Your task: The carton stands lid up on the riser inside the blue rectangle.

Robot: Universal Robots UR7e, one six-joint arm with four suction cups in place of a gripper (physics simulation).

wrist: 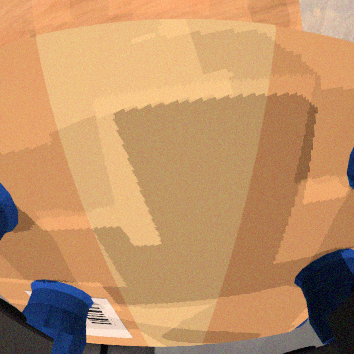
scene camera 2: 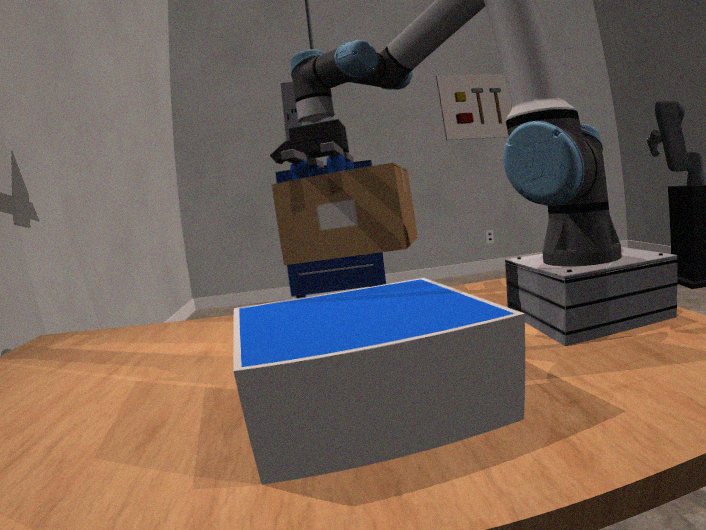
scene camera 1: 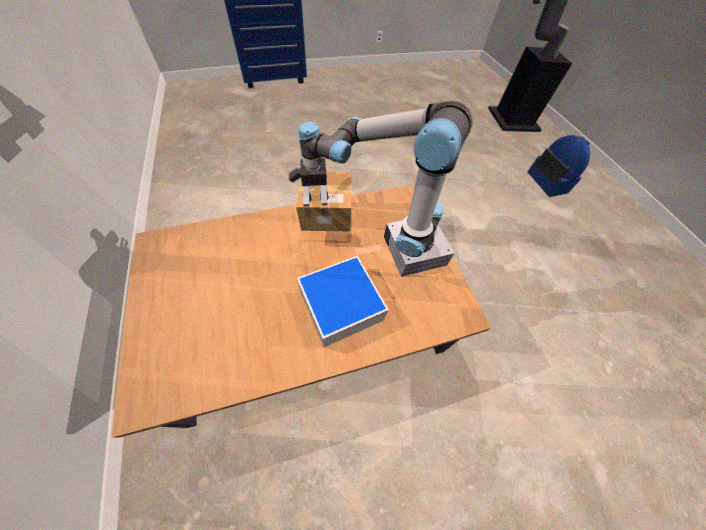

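The brown carton (scene camera 1: 342, 221) (scene camera 2: 302, 228) (wrist: 200, 175) hangs lid up above the far part of the table, behind the riser in scene camera 2. A pale label shows on its front, and a barcode label on its lid. My gripper (scene camera 1: 315, 197) (scene camera 2: 319, 166) has its blue suction cups on the lid, towards the carton's left part in scene camera 1, and holds the carton. The grey riser (scene camera 1: 356, 328) (scene camera 2: 387, 399) stands on the table with the blue rectangle (scene camera 1: 342, 296) (scene camera 2: 364, 325) on its top. The carton is apart from the riser.
The arm's grey base block (scene camera 1: 424, 262) (scene camera 2: 621, 302) stands on the wooden table (scene camera 1: 228, 319) (scene camera 2: 68, 399), right of the riser. A blue drawer cabinet (scene camera 1: 270, 57) (scene camera 2: 336, 276) stands behind on the floor. A black pedestal (scene camera 1: 530, 85) stands at the back right.
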